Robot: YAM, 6 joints.
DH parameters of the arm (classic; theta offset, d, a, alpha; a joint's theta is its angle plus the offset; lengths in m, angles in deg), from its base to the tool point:
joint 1: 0 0.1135 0.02 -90
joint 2: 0 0 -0.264 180
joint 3: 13.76 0 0.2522 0
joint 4: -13.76 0 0.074 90
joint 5: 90 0 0 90
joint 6: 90 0.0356 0 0
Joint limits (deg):
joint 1: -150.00..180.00
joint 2: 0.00..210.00
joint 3: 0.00..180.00
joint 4: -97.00..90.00
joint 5: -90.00..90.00
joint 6: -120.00..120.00
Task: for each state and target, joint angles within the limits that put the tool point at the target. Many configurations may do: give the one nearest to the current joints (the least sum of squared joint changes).
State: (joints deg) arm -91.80 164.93 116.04 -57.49 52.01 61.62
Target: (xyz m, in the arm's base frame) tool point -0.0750 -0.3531 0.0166
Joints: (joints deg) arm -97.58 146.29 89.59 -75.24 51.23 61.62
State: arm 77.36 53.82 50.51 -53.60 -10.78 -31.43
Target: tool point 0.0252 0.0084 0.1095
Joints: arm 50.00 54.58 9.58 -79.18 22.99 -31.43
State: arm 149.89 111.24 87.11 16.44 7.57 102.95
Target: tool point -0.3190 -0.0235 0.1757
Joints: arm 180.00 92.40 46.92 2.27 -41.31 102.95
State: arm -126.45 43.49 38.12 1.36 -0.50 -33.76
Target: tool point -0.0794 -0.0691 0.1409
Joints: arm -137.71 26.22 11.34 -35.45 3.72 -33.76
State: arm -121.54 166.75 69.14 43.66 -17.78 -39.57
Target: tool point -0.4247 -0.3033 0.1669
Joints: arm -145.57 134.34 86.65 50.53 -16.34 -39.57
